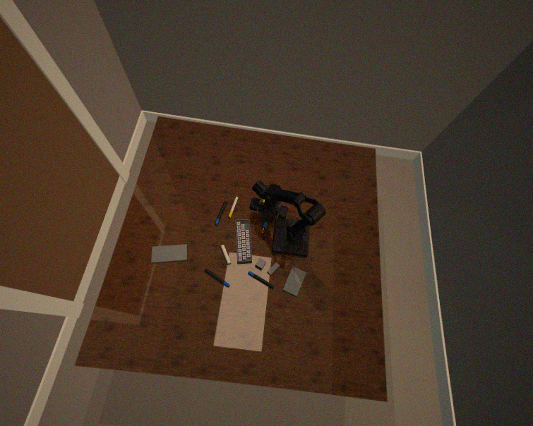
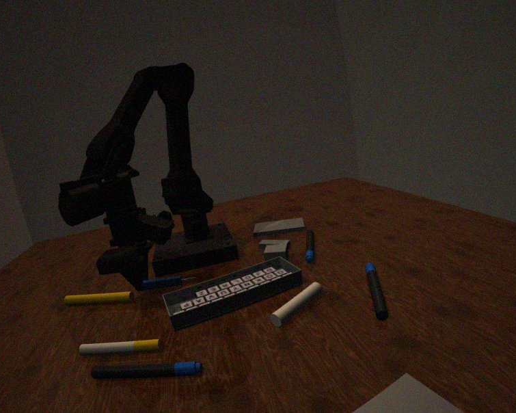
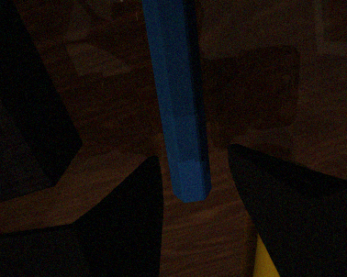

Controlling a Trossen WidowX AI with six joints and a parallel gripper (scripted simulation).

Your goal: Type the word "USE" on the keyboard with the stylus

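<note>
The blue stylus is 1 cm ahead of my gripper tip and 6 cm to the left of it. Also, from my gripper tip: thin grey tip 2 cm ahead, 9 cm to the left; then white-and-yellow marker 18 cm ahead, 2 cm to the right; then yellow marker 1 cm ahead, 9 cm to the right.
</note>
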